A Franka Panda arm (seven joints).
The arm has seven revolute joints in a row. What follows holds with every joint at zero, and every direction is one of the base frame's.
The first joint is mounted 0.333 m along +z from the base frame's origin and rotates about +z.
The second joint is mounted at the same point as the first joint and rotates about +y.
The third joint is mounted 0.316 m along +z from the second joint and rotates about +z.
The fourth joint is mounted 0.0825 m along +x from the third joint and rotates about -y.
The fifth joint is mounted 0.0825 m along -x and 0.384 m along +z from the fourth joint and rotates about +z.
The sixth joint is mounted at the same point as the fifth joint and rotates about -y.
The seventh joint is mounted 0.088 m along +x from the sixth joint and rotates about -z.
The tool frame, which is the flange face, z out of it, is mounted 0.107 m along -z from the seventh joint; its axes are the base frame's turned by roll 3.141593, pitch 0 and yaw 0 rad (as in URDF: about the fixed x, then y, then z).
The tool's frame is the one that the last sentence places.
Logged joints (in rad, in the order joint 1, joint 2, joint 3, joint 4, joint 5, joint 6, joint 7), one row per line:
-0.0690 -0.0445 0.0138 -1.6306 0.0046 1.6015 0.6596
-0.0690 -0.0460 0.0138 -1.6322 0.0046 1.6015 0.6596
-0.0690 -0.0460 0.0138 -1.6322 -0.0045 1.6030 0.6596
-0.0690 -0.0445 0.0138 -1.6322 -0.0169 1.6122 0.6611
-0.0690 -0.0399 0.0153 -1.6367 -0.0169 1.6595 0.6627
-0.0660 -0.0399 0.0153 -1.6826 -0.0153 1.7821 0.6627
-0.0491 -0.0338 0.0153 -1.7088 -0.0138 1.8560 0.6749
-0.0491 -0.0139 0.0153 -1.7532 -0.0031 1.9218 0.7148
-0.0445 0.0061 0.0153 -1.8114 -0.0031 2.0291 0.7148
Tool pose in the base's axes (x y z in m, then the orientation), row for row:
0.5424 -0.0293 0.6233 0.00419 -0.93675 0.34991 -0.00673
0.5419 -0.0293 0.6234 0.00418 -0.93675 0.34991 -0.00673
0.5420 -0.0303 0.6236 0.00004 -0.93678 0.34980 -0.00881
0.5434 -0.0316 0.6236 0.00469 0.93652 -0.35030 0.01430
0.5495 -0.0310 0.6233 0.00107 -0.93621 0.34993 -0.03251
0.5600 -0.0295 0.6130 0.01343 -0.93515 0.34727 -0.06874
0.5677 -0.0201 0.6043 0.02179 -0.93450 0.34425 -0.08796
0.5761 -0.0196 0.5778 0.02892 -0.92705 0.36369 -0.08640
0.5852 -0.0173 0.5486 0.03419 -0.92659 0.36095 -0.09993
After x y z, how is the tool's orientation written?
As a quaternion, w x y z.
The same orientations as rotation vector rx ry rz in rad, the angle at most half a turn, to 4 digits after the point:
-2.9351 1.0964 -0.0211
-2.9351 1.0964 -0.0211
-2.9429 1.0989 -0.0277
2.9334 -1.0972 0.0448
-2.9392 1.0986 -0.1021
-2.9130 1.0817 -0.2141
-2.8958 1.0667 -0.2726
-2.8600 1.1220 -0.2665
-2.8492 1.1099 -0.3073

